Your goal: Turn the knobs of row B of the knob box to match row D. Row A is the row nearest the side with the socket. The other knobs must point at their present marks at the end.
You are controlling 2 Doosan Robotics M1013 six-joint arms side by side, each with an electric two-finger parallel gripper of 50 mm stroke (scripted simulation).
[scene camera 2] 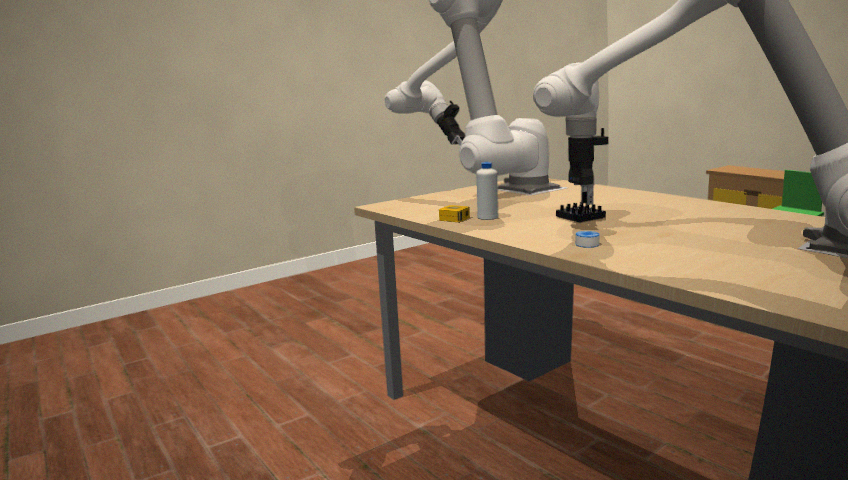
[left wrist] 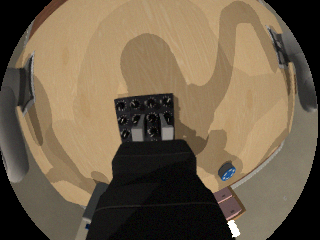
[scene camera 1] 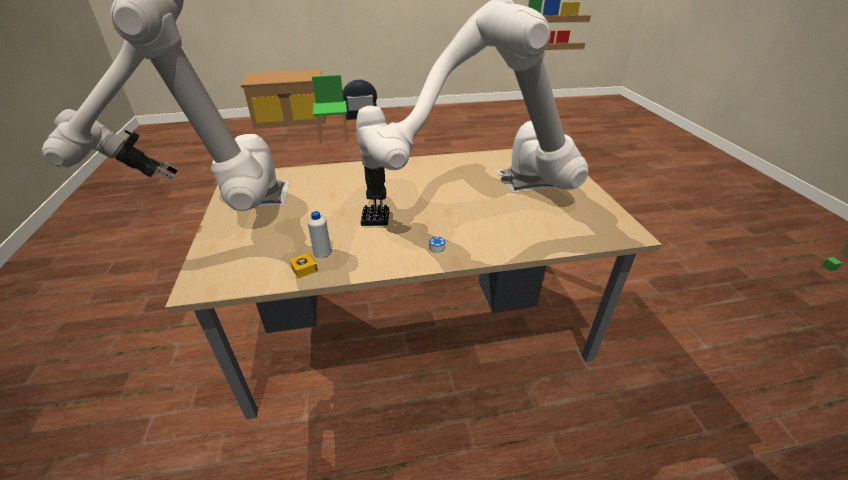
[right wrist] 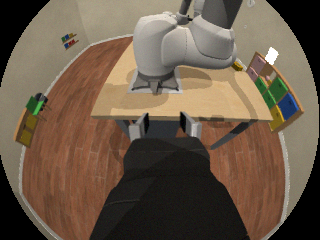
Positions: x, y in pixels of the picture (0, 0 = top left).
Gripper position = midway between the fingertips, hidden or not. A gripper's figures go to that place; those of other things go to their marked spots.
My left gripper [scene camera 2: 587, 203] is 1.77 m from the lens. A white bottle [scene camera 2: 487, 183] is 1.73 m from the lens.
